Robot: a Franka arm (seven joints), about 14 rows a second.
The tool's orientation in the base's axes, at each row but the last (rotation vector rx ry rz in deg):
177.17 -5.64 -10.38
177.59 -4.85 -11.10
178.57 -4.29 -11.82
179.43 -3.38 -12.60
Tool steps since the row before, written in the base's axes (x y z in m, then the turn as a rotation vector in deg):
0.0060 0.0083 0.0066 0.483 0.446 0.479
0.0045 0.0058 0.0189 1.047 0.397 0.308
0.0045 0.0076 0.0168 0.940 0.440 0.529
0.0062 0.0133 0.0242 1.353 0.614 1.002
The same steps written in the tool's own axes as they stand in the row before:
0.0046 -0.0083 -0.0076 0.394 -0.452 -0.550
0.0018 -0.0053 -0.0195 0.977 -0.439 -0.449
0.0019 -0.0075 -0.0174 0.840 -0.473 -0.655
0.0023 -0.0134 -0.0248 1.176 -0.660 -1.181

